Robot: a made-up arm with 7 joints.
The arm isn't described. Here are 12 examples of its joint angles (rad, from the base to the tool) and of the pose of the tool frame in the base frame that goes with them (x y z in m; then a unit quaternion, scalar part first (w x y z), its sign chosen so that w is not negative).
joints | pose
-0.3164 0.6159 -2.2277 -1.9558 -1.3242 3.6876 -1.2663 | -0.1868 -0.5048 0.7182 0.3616 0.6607 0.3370 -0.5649
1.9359 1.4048 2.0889 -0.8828 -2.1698 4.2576 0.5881 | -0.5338 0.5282 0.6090 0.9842 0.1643 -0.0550 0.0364
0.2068 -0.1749 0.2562 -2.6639 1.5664 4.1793 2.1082 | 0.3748 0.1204 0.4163 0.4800 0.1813 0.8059 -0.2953
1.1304 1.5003 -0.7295 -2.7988 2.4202 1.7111 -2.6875 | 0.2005 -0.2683 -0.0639 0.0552 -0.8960 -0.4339 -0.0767
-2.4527 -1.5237 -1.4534 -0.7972 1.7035 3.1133 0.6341 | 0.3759 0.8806 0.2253 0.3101 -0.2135 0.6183 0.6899
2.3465 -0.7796 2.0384 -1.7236 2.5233 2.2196 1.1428 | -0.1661 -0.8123 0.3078 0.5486 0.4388 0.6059 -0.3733
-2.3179 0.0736 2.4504 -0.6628 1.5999 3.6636 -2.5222 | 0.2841 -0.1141 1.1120 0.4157 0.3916 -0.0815 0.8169
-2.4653 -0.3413 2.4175 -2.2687 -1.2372 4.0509 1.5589 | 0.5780 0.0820 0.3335 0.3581 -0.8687 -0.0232 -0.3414
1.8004 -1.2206 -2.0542 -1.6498 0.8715 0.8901 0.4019 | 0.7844 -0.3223 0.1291 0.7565 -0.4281 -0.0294 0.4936
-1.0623 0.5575 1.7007 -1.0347 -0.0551 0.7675 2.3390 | 0.7099 0.0226 0.9299 0.0765 0.6498 -0.7111 -0.2573
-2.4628 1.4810 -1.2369 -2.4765 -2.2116 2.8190 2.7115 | -0.2800 0.3398 0.0047 0.1126 -0.1191 -0.7172 -0.6774
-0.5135 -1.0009 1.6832 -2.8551 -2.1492 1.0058 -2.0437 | 0.3423 0.3170 0.1788 0.5529 -0.1287 -0.1661 -0.8063
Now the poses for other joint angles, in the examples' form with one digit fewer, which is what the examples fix.
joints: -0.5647 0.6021 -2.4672 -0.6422 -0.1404 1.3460 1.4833
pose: 0.084 -0.374 1.265 0.544 -0.499 -0.630 0.241
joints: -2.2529 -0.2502 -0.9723 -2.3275 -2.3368 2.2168 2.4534
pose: -0.609 0.009 0.373 0.673 -0.280 -0.655 -0.201
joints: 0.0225 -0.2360 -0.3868 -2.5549 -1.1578 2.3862 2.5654
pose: 0.565 -0.128 0.370 0.122 0.479 -0.805 0.328
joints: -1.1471 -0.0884 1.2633 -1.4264 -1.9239 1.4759 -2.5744
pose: 0.722 0.126 0.896 0.305 0.225 0.499 -0.779
